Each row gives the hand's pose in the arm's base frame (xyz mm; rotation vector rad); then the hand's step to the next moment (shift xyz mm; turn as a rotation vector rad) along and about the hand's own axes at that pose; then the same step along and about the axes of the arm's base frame.
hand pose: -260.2 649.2 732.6 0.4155 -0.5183 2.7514
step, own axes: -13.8 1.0 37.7 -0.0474 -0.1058 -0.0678
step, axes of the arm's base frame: 20.6 -19.1 28.7 0.0651 0.1088 -0.0444
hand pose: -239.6 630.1 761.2 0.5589 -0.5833 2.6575
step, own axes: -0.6 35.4 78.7 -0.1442 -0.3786 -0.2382
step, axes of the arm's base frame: 9.0 -66.4 54.3 0.2125 0.3938 -0.1437
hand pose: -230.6 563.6 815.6 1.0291 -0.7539 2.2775
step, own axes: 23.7 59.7 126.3 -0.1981 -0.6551 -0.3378
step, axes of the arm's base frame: 9.8 -121.2 72.7 0.3749 0.6435 -0.1669
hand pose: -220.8 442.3 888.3 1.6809 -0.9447 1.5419
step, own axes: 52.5 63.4 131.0 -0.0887 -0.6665 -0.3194
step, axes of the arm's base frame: 16.2 -148.4 40.8 0.3990 0.6256 -0.0595
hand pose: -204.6 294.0 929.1 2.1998 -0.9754 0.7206
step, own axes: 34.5 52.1 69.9 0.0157 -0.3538 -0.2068
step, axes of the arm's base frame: -5.1 -93.4 -6.2 0.2397 0.3308 0.0359
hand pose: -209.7 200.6 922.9 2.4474 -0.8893 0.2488
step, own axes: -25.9 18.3 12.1 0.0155 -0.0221 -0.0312
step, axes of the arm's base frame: -31.7 -4.2 -11.5 0.0262 0.0224 0.0226
